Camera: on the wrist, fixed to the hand. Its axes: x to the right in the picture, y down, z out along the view.
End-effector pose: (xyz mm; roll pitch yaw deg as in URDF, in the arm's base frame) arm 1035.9 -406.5 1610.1 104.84 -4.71 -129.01
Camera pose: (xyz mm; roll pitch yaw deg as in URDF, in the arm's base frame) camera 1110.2 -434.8 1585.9 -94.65 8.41 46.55
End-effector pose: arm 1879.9 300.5 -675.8 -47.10 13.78 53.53
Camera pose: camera 1924.2 230.8 -685.0 56.35 -14.92 -120.65
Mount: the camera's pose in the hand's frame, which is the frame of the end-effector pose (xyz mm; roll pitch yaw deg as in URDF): -26.7 -40.7 -67.4 10.83 3.29 -175.28
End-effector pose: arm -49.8 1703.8 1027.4 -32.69 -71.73 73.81
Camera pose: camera 24.9 1707.7 991.2 60.46 71.09 -88.19
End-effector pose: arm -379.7 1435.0 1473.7 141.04 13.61 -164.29
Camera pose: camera -340.7 1369.1 1506.0 -128.98 -13.14 9.82
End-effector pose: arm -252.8 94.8 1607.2 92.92 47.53 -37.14
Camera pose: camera -247.2 177.6 1601.8 -78.81 -42.88 138.05
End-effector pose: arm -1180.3 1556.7 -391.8 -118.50 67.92 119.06
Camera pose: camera -1171.2 1622.3 -341.5 127.04 -73.62 -58.66
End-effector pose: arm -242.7 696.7 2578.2 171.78 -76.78 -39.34
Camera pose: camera -261.6 776.8 2566.1 -178.74 73.39 122.41
